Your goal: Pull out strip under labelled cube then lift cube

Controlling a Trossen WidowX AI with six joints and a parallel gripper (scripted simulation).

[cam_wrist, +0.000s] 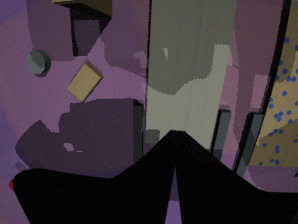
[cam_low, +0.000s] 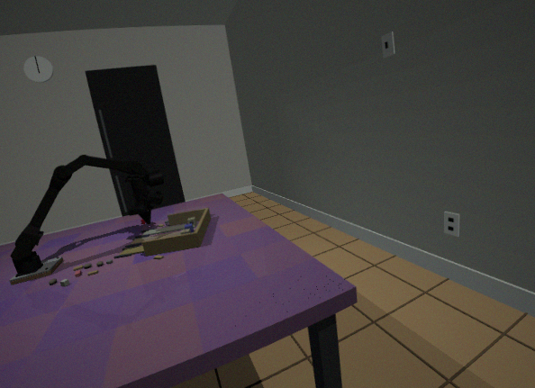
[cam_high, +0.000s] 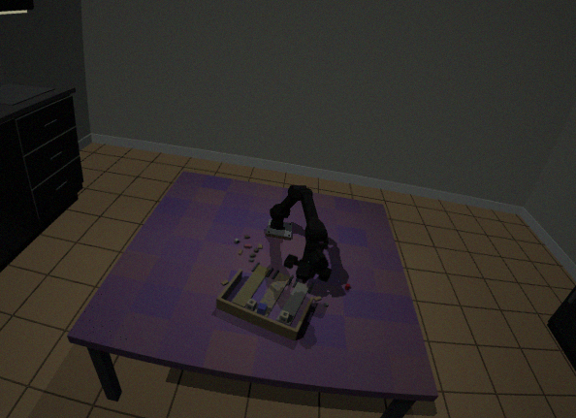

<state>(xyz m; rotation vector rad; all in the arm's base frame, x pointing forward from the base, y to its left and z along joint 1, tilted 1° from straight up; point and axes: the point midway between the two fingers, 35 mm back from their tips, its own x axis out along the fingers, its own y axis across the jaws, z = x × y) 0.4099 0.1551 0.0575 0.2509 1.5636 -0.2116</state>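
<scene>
My gripper tip is 80 mm short of the grey strip, 40 mm above it and 30 mm to the left of it. From my gripper tip the other things lie so: red object (190 mm to the left, 50 mm behind, 30 mm below).
</scene>
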